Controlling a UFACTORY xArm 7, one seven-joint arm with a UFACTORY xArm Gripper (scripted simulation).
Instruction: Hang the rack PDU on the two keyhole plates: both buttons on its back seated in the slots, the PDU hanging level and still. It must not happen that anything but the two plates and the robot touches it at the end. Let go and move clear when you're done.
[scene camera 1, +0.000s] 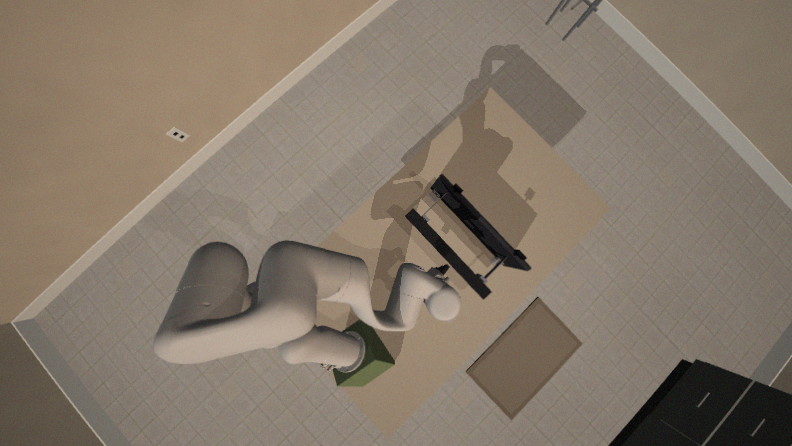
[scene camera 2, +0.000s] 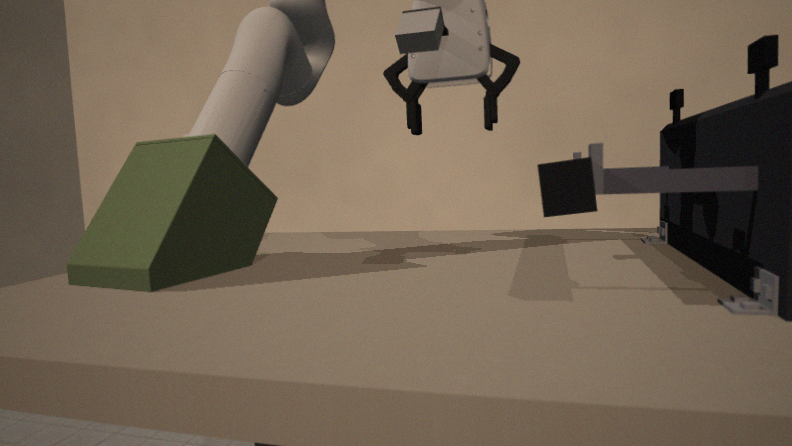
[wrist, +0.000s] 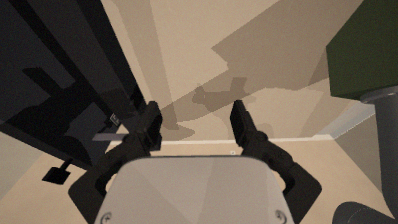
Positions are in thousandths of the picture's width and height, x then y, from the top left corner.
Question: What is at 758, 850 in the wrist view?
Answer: My gripper.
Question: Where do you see a black upright panel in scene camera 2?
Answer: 921, 524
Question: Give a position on a black upright panel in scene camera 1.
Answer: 574, 459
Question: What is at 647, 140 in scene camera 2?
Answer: My gripper.
